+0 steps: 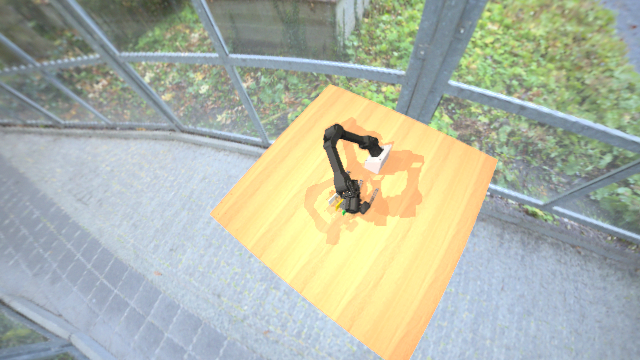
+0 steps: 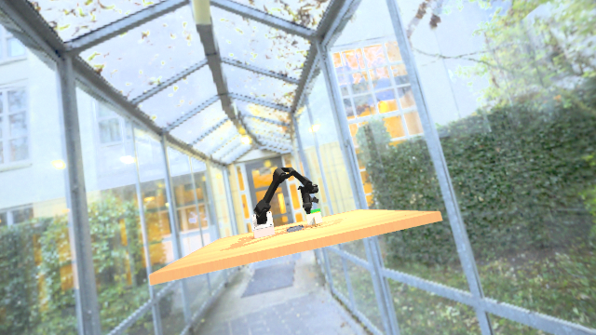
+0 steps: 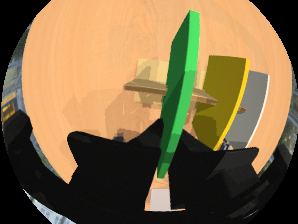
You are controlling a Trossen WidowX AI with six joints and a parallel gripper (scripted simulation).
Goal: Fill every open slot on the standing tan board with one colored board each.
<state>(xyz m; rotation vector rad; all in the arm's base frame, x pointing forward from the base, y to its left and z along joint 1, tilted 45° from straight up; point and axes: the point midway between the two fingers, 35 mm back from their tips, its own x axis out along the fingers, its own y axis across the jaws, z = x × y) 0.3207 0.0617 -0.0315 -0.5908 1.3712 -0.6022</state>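
My gripper tip is now 20 mm short of the yellow board, 50 mm to the left of it and 20 mm above it. From my gripper tip the other things lie so: green board 30 mm ahead; tan board 30 mm ahead, 50 mm to the right, 30 mm below; grey board 20 mm ahead, 100 mm to the right, 20 mm below.
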